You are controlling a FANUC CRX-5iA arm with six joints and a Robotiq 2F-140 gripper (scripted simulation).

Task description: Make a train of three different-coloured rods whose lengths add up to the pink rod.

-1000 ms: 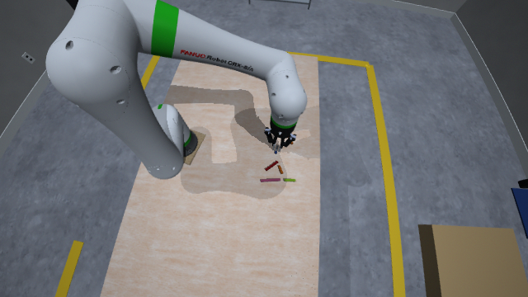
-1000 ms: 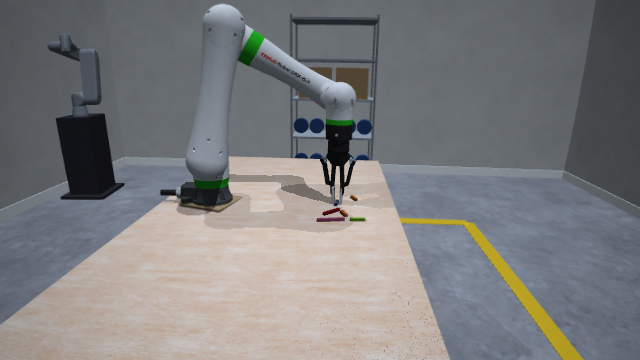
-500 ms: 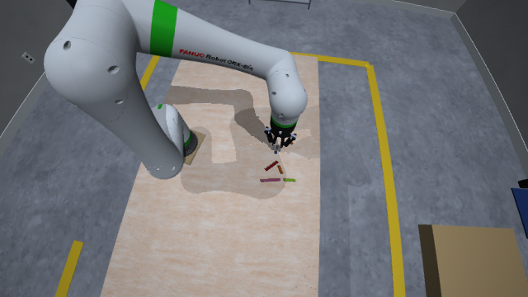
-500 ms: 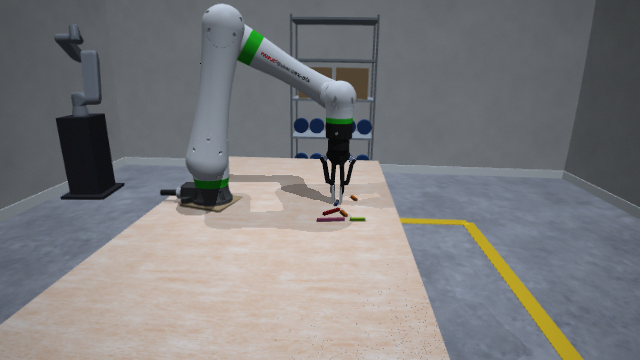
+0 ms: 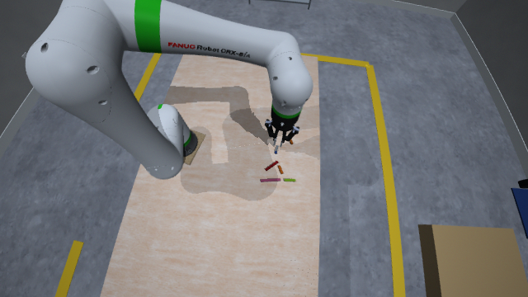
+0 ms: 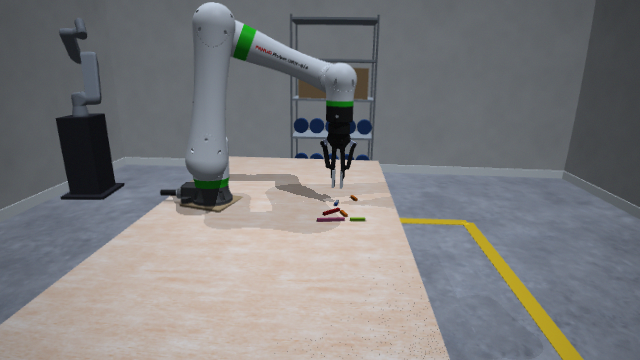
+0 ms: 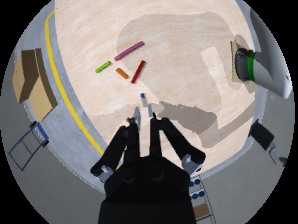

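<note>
My hand is 16 cm to the left of the lime rod, 9 cm above it and 5 cm short of it. Round my hand: grey rod: 9 cm below; blue rod: 9 cm below, 2 cm to the right, 1 cm behind; red rod: 9 cm to the right, 9 cm below, 3 cm behind.
</note>
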